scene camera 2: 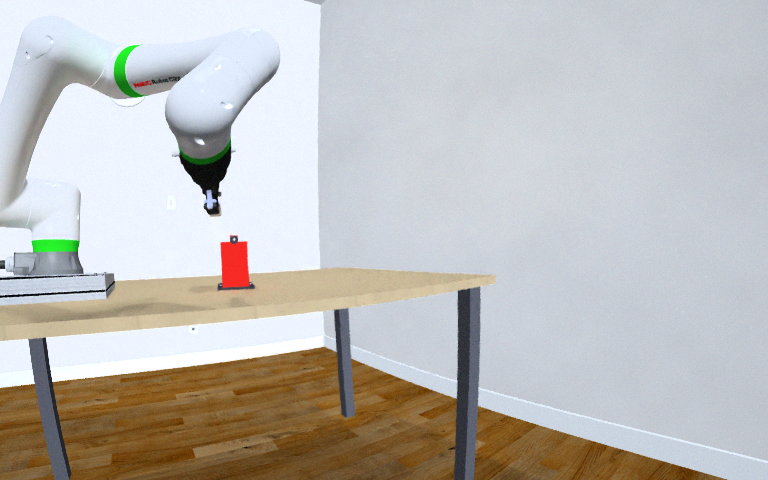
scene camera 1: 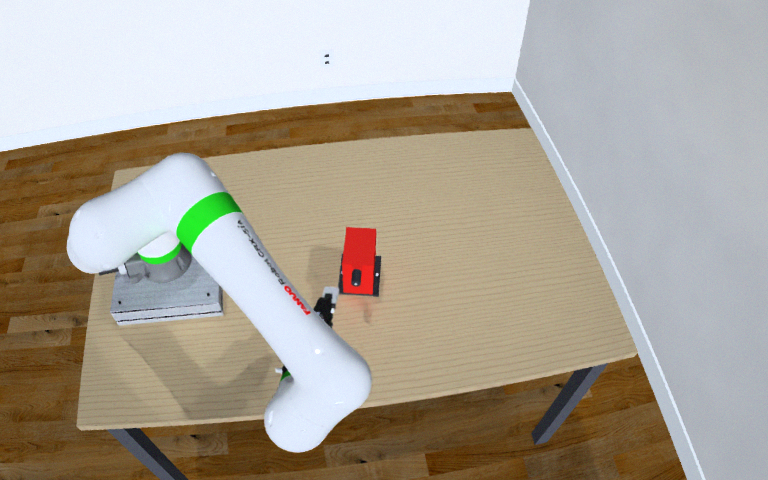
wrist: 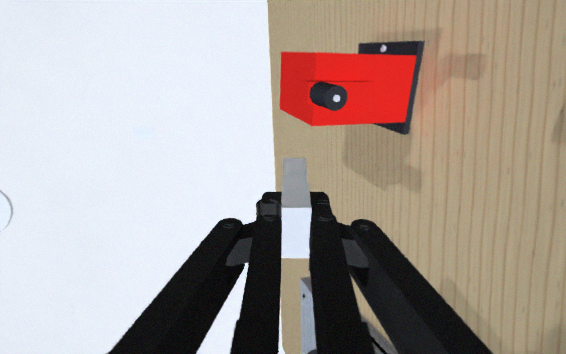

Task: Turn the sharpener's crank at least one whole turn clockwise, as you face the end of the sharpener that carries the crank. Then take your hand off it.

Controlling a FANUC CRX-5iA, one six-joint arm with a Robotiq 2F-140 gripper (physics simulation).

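Where they show: gripper, between the fingertips: (scene camera 2: 215,213) (scene camera 1: 332,289) (wrist: 293,177); arm's base, origin of its link: (scene camera 2: 56,274) (scene camera 1: 165,261).
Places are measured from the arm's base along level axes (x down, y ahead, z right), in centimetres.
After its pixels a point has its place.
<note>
The red box-shaped sharpener (scene camera 1: 360,244) @(y 50.1, x -7.2, z 14.5 cm) (scene camera 2: 234,266) @(y 47.7, x -0.6, z 20.2 cm) (wrist: 382,102) @(y 46.5, x 1.3, z 19.8 cm) stands upright on a dark base plate on the table. Its crank's black handle (scene camera 1: 356,277) @(y 46.1, x -8.7, z 24.8 cm) (scene camera 2: 233,239) @(y 45.5, x -7.7, z 25.8 cm) (wrist: 328,96) @(y 45.9, x -8.4, z 25.8 cm) sticks out from the end face, near the top edge. The crank's arm is hard to tell from the red body. My gripper (scene camera 1: 330,293) @(y 39.2, x -13.7, z 30.0 cm) (scene camera 2: 214,213) @(y 39.2, x -13.7, z 30.0 cm) (wrist: 293,177) @(y 39.2, x -13.7, z 30.0 cm) is shut and empty, with its pale fingertips together. In the second scene view it hangs above the sharpener's height, a little to the left. In the wrist view a gap shows between the fingertips and the handle; they are apart.
The wooden table (scene camera 1: 464,215) @(y 84.5, x 5.6, z 2.4 cm) (scene camera 2: 396,283) @(y 84.2, x 5.6, z 44.2 cm) (wrist: 490,190) @(y 36.4, x 5.6, z 28.8 cm) carries the sharpener and the arm's grey base plate (scene camera 1: 169,300) @(y 0.2, x -0.6, z 13.4 cm) (scene camera 2: 56,286) @(y 1.1, x 2.0, z 15.6 cm) at its left. The white arm reaches over the table's front left. A grey wall (scene camera 1: 651,169) (scene camera 2: 538,169) stands on the right.
</note>
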